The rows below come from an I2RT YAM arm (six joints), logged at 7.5 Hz.
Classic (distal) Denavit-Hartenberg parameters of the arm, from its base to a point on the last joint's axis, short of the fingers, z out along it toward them. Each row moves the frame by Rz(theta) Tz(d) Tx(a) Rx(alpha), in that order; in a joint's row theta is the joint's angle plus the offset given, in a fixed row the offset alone. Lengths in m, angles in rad.
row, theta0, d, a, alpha
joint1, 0, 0.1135, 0.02, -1.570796
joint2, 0, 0, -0.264, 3.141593
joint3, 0.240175, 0, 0.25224, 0
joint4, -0.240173, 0, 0.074, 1.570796
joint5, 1.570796, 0, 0, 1.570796
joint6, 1.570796, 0.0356, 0, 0
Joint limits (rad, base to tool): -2.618..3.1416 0..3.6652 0..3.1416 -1.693..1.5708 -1.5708..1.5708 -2.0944..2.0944
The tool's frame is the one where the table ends.
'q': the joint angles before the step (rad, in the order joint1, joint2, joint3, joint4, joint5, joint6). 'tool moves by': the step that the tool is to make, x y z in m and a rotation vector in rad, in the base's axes. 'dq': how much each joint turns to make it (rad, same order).
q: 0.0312, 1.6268, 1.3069, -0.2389, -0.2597, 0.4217
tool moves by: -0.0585, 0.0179, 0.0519, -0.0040, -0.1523, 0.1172
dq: 0.0564, -0.2409, -0.0726, -0.0282, -0.0476, -0.0417
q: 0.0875, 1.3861, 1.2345, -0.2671, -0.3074, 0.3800
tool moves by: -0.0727, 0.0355, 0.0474, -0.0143, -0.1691, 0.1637
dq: 0.1655, -0.2385, -0.0329, -0.0538, 0.0157, -0.0415
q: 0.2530, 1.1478, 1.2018, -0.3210, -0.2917, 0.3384
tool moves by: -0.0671, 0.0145, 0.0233, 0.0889, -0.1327, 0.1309
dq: 0.1588, -0.2107, -0.0682, 0.0249, 0.0197, 0.0469
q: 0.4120, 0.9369, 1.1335, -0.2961, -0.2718, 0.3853
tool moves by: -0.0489, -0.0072, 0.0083, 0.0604, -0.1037, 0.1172
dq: 0.0755, -0.1685, -0.0589, 0.0123, -0.0421, 0.0080
